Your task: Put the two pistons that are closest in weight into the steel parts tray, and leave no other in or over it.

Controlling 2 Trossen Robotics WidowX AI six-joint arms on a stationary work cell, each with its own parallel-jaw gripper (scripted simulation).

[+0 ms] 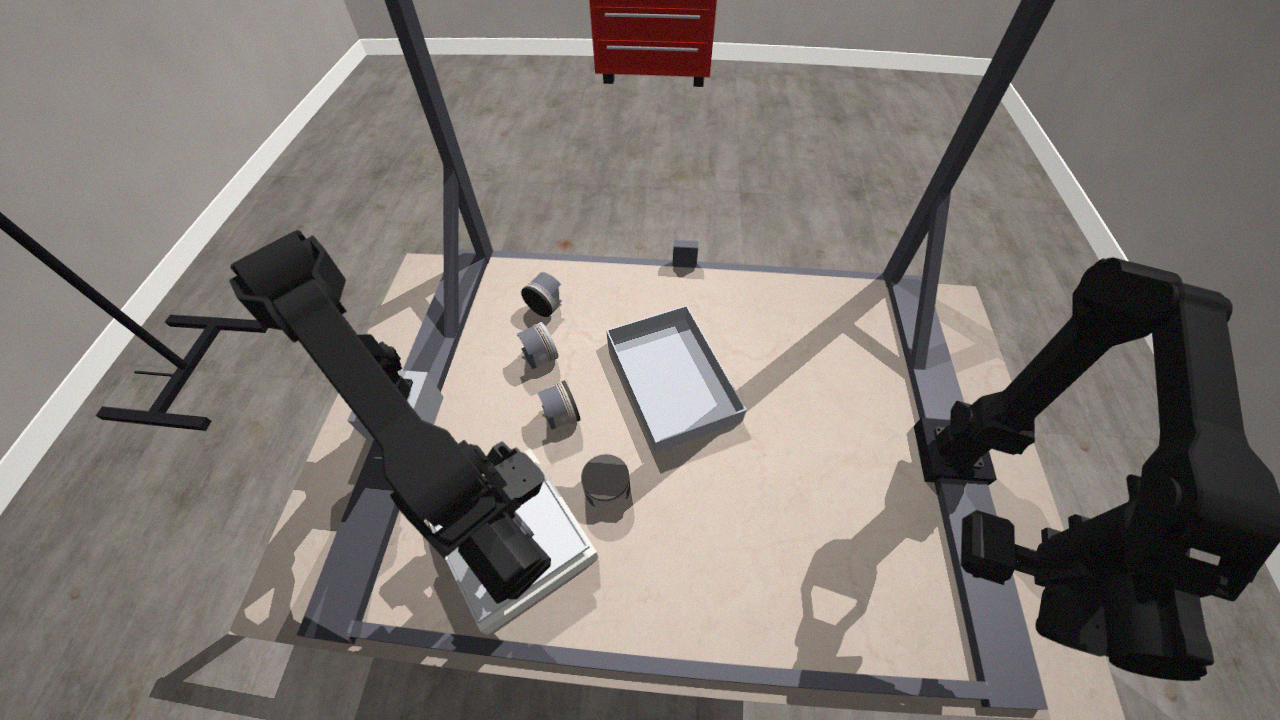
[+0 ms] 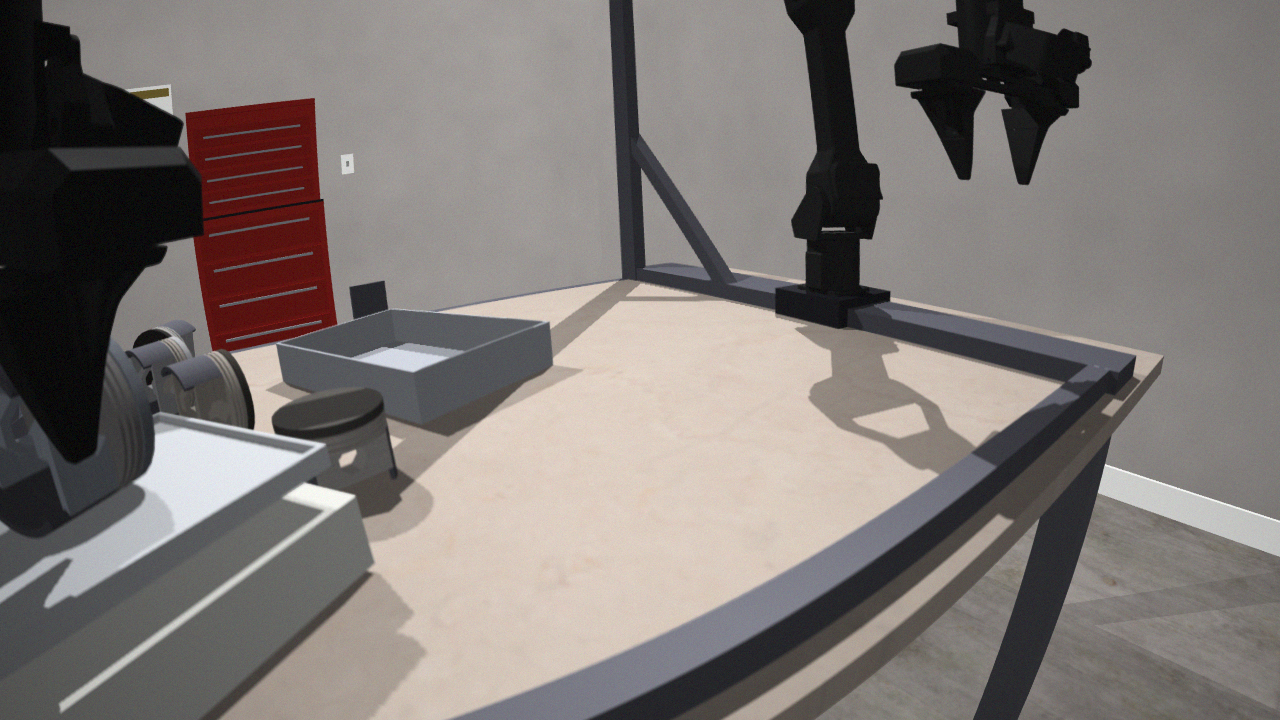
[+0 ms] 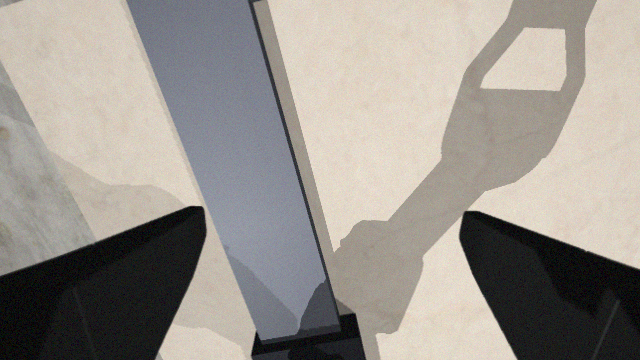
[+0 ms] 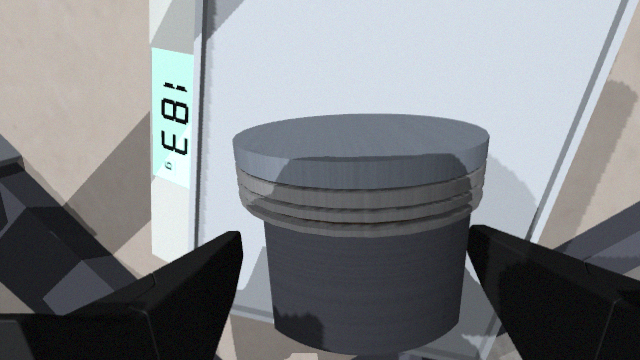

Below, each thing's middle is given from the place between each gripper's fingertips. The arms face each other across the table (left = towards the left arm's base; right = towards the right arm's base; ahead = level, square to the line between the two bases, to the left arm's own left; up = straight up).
Scene:
I see the scale pan (image 2: 206, 479) 1 cm behind my right hand, 1 cm to the left of it and 8 cm below it. Round my right hand: scale (image 2: 189, 638) 2 cm behind, 10 cm below; then steel parts tray (image 2: 507, 350) 32 cm behind, 22 cm to the left, 12 cm below.
My left hand is 400 mm to the left of the steel parts tray, 350 mm past it and 190 mm above it. The rest, counted from my left hand: scale pan: 610 mm to the right, 150 mm below, 40 mm behind; then scale: 620 mm to the right, 160 mm below, 50 mm behind.

